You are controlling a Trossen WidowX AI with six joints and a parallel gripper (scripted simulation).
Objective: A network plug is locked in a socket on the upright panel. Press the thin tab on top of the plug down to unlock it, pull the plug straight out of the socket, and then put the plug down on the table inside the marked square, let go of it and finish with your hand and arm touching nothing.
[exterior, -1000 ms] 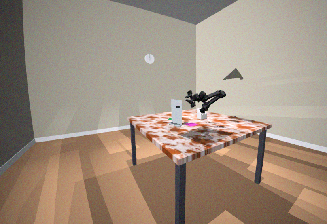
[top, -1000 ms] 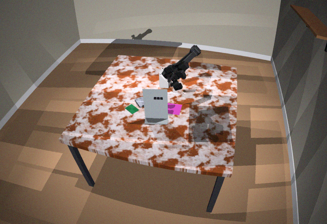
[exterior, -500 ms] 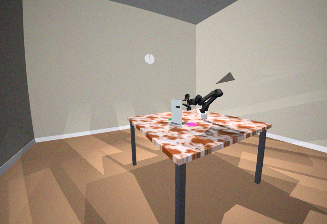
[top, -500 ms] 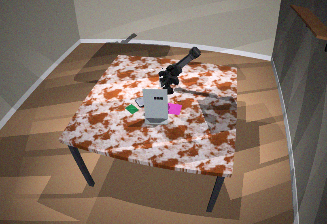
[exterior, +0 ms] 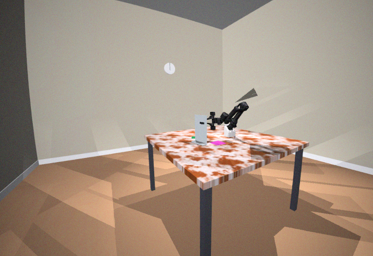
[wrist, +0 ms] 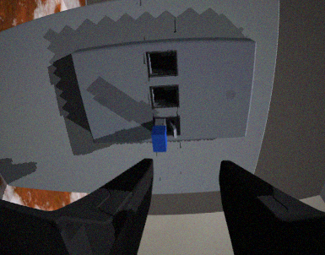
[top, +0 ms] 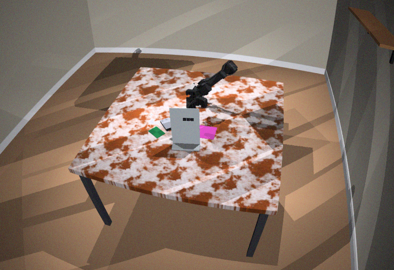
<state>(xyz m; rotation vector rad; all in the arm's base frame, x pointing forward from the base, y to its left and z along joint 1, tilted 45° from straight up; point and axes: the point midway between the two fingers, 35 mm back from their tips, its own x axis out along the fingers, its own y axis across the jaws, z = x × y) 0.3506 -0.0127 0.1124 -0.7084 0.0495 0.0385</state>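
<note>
Now: gripper tip 5 cm short of the network plug and 1 cm above it. Also, from my gripper tip: magenta square 8 cm behind, 9 cm to the left, 21 cm below; then upright panel 7 cm ahead, 2 cm to the left, 9 cm below.
</note>
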